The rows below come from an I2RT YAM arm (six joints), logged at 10 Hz.
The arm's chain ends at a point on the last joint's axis. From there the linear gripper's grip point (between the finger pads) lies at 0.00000 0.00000 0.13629 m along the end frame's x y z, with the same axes.
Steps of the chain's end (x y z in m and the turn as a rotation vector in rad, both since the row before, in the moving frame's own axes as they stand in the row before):
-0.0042, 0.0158, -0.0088, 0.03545, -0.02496, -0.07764
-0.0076, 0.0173, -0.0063, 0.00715, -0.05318, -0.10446
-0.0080, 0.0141, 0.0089, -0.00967, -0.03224, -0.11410
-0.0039, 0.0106, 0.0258, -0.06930, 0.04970, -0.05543
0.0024, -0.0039, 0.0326, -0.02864, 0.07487, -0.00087
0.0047, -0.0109, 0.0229, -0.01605, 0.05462, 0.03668
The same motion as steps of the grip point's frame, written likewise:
-0.0078, 0.0111, -0.0089, 0.03545, -0.02496, -0.07764
-0.0149, 0.0167, -0.0065, 0.00715, -0.05318, -0.10446
-0.0123, 0.0157, 0.0088, -0.00967, -0.03224, -0.11410
0.0031, 0.0198, 0.0253, -0.06930, 0.04970, -0.05543
0.0126, 0.0000, 0.0322, -0.02864, 0.07487, -0.00087
0.0121, -0.0086, 0.0227, -0.01605, 0.05462, 0.03668

